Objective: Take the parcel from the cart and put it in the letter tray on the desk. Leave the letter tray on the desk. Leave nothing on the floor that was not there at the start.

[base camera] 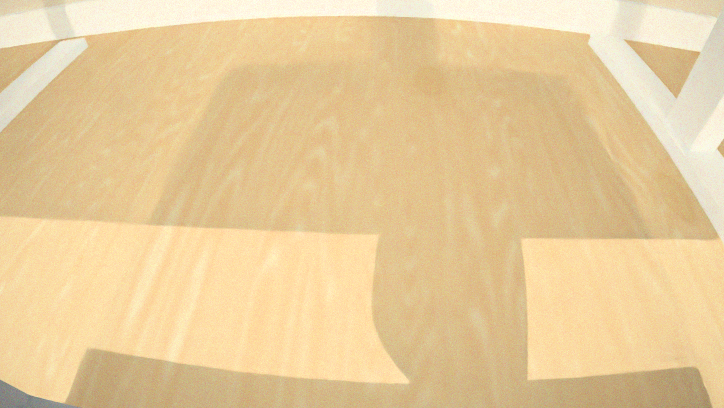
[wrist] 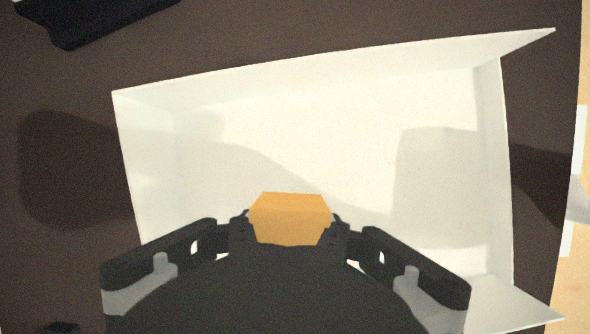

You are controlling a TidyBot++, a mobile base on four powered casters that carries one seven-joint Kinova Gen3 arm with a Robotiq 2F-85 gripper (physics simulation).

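My gripper is shut on the orange parcel, which shows between its fingertips in the wrist view. Beneath and beyond it is a white open-topped tray with raised walls, standing at a slight angle on the dark brown desk top. The parcel overlaps the tray's near half in this view; its exact height above the tray floor cannot be told. The gripper body hides the tray's near side. Shadows fall across the tray's inside. The cart does not show in the wrist view.
A black object lies at the upper left in the wrist view, and a small dark one at the lower left. The desk's edge runs down the right, with wooden floor beyond. The base camera shows white frame bars around wooden floor.
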